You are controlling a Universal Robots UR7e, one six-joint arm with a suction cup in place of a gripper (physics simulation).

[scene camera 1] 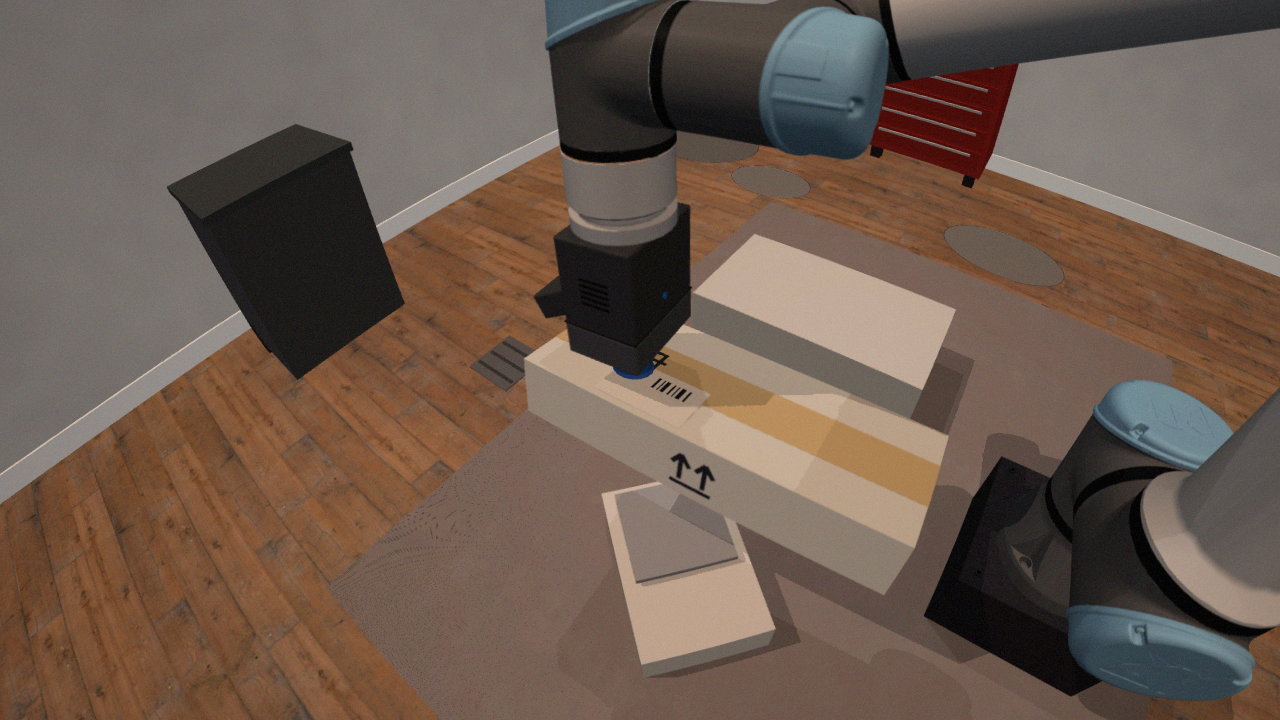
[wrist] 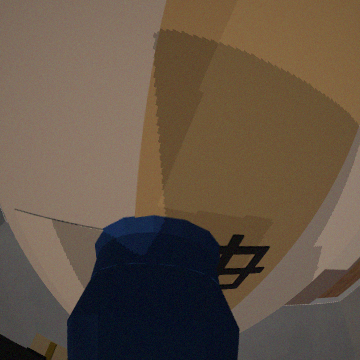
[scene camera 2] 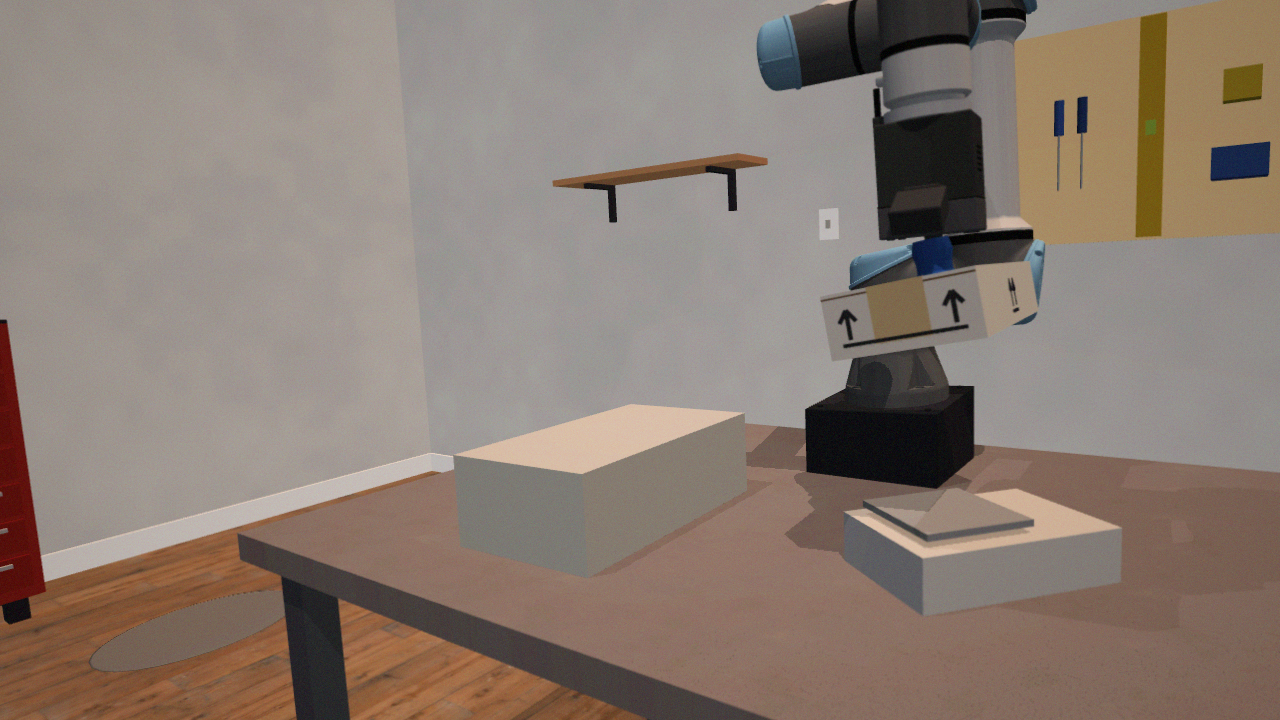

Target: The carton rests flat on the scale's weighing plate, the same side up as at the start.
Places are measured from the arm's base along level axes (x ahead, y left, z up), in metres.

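Pixels of known places: hand, tool point: (scene camera 1: 635, 376) (wrist: 162, 235); arm's base, link origin: (scene camera 1: 1060, 555) (scene camera 2: 896, 397).
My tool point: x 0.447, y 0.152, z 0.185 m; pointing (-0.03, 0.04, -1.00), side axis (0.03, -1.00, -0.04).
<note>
For each thing: its top centre in the pictures, then the offset to it from my tool point. "pt": a spot on its surface instead. Level surfaces: height alone.
- long cream carton, top centre: (wrist: 158, 346) (scene camera 1: 735, 391) (scene camera 2: 943, 264) 0.020 m up, 0.088 m back, 0.011 m right
- scale, top centre: (scene camera 1: 682, 552) (scene camera 2: 975, 504) 0.223 m down, 0.063 m back, 0.024 m left
- table with its grey weighing plate, surface spot: (scene camera 2: 948, 519) pt 0.223 m down, 0.007 m back, 0.009 m left
- large cream block, top centre: (scene camera 2: 611, 432) (scene camera 1: 828, 300) 0.179 m down, 0.058 m back, 0.418 m right
- table, surface height: 0.293 m down
The long cream carton (scene camera 1: 787, 465) (scene camera 2: 902, 308) (wrist: 85, 100) with a tan tape strip hangs tilted from my blue suction cup (scene camera 1: 633, 370) (scene camera 2: 933, 254) (wrist: 155, 240). My cup is shut on its top face, near one end, beside the label. The arrows on its sides point up. In scene camera 2 it is high above the table, and one end hangs lower. The scale (scene camera 1: 707, 617) (scene camera 2: 1020, 573) stands on the table with its grey weighing plate (scene camera 1: 675, 546) (scene camera 2: 948, 519). In scene camera 1 the carton covers part of the plate; in scene camera 2 there is a wide gap between them.
A large cream block (scene camera 1: 832, 304) (scene camera 2: 599, 447) stands on the table (scene camera 2: 716, 617) beside the scale. My arm's black base (scene camera 1: 984, 573) (scene camera 2: 886, 438) stands behind. A dark cabinet (scene camera 1: 295, 250) and a red tool chest (scene camera 1: 939, 116) stand on the floor. A shelf (scene camera 2: 662, 170) hangs on the wall.
</note>
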